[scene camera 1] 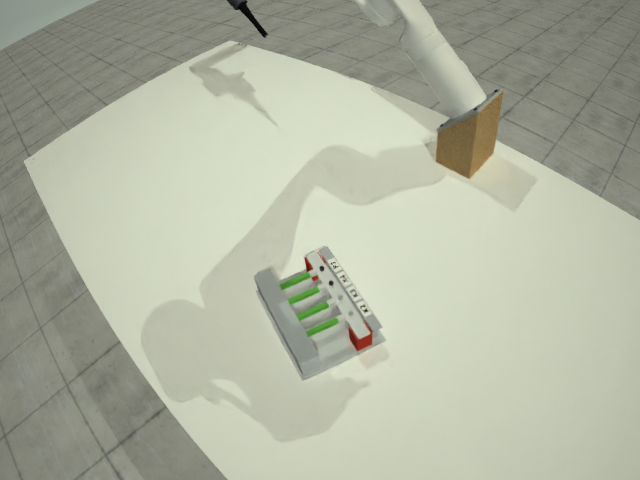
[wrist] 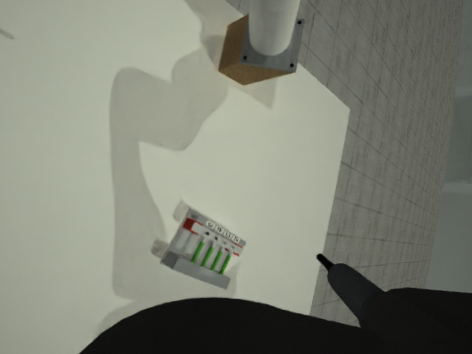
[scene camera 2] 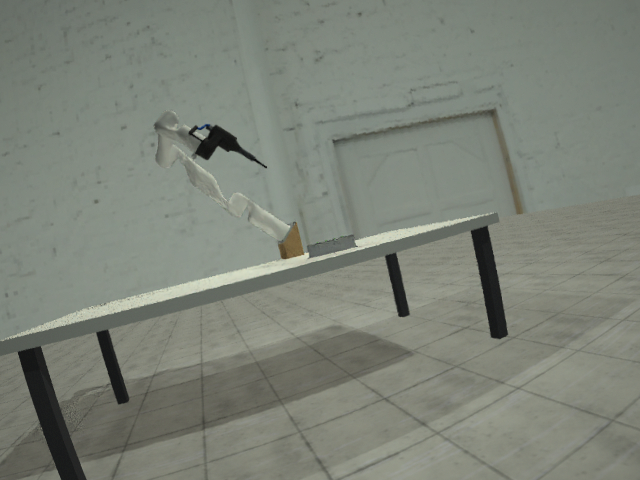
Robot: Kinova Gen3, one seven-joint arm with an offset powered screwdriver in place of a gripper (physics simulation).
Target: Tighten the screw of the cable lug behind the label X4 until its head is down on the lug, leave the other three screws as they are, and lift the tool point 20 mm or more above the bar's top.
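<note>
The screwdriver has a thin black bit and no fingers; its tip is high above the table and well away from the terminal block. The block's white bar carries four screws in a row, with green-sleeved cables in front. The small, blurred label that looks like X4 is second from the far end in scene camera 1. The screw beside it looks dark, as does the end screw; the other two look paler. Head heights are too small to tell.
The arm's base stands on a brown wooden block at the table's edge. The grey rail lies along the cable side. Shadows of the arm cross the white table.
</note>
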